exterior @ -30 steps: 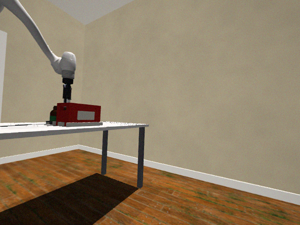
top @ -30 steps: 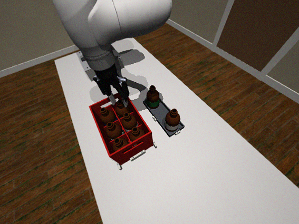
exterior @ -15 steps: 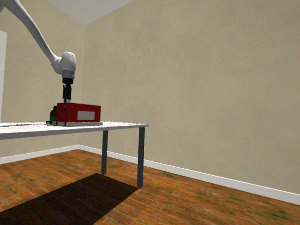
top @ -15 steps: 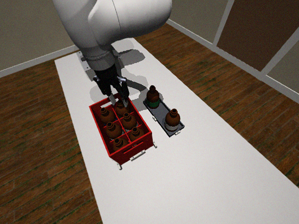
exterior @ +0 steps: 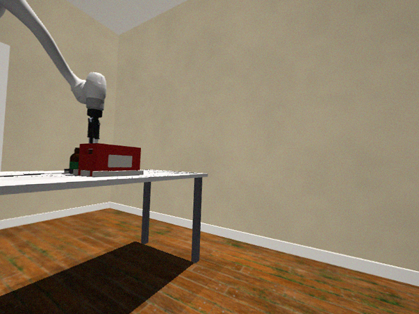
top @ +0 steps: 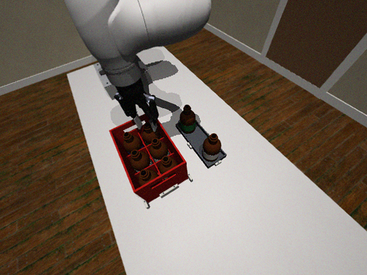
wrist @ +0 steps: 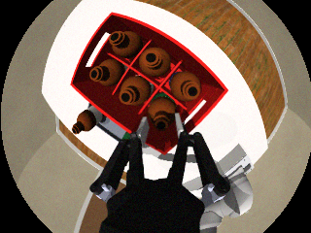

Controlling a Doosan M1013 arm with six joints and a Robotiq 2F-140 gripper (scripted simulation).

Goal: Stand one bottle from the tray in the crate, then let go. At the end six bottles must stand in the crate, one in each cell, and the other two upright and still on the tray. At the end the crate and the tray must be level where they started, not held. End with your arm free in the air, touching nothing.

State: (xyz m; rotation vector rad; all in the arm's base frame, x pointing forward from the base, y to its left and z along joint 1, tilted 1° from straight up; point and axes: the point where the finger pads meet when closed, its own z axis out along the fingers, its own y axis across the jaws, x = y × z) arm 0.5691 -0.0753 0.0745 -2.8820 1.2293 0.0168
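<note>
The bottle lies 90 mm below my hand. The rest, counted from my hand: red crate: 90 mm below, 90 mm ahead, 50 mm to the right; dark tray: 190 mm to the left, 160 mm below, 100 mm ahead.
</note>
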